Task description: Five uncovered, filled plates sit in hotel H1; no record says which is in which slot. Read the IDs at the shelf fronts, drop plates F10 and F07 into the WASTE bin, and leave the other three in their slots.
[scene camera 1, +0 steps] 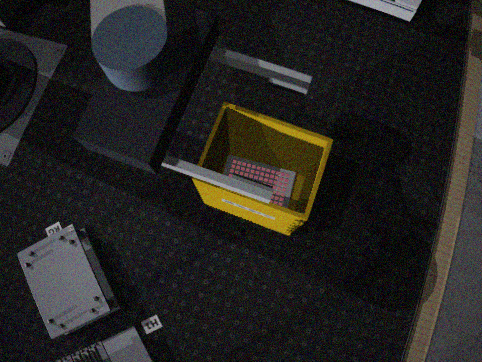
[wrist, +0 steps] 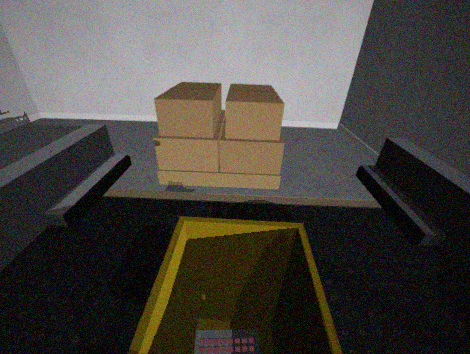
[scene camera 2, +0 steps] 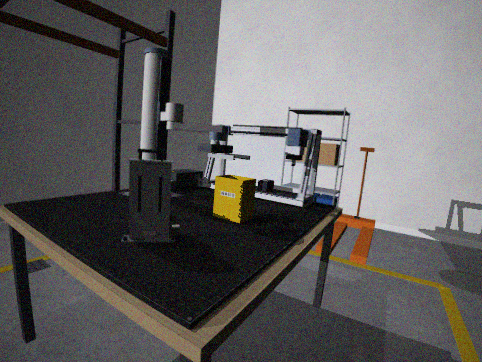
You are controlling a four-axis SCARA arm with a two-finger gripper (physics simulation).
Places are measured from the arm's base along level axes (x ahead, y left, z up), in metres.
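Where they show: gripper, fingertip midpoint: point(scene camera 1: 291, 137) point(wrist: 243, 150) point(scene camera 2: 242, 157).
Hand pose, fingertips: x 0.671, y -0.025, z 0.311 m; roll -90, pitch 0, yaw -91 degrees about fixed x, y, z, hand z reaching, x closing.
Note:
Each offset is from my fingertips to the top centre of the thing. "pt": to the spot under its first point.
The yellow WASTE bin @(0.098 m down, 0.025 m back, 0.001 m right) point(scene camera 1: 212, 195) point(scene camera 2: 226, 209) point(wrist: 162, 292) stands on the black table top. A grey-white plate with pink-filled wells @(0.278 m down, 0.030 m back, 0.003 m left) point(scene camera 1: 256, 171) point(wrist: 225, 343) lies inside the bin, low down; its ID is not readable. My gripper point(scene camera 1: 291, 140) point(scene camera 2: 249, 157) point(wrist: 243, 150) is open and empty above the bin, with one long finger on either side of the opening. The hotel H1 @(pt 0.290 m down, 0.150 m back, 0.346 m right) point(scene camera 1: 127, 346) shows in part at the bottom left of scene camera 1, beside its label @(pt 0.298 m down, 0.124 m back, 0.294 m right) point(scene camera 1: 151, 324). Its slots and the IDs at the shelf fronts are not visible.
A grey-topped stand point(scene camera 1: 65, 280) is next to H1. The arm's column point(scene camera 2: 150, 107) rises from a dark base @(pt 0.154 m down, 0.079 m back, 0.466 m right) point(scene camera 2: 150, 200). A white gantry frame point(scene camera 2: 314, 165) stands behind the bin. Cardboard boxes point(wrist: 187, 117) sit beyond the table's wooden edge @(pt 0.311 m down, 0.350 m ahead, 0.065 m left) point(scene camera 1: 446, 220) point(wrist: 230, 198).

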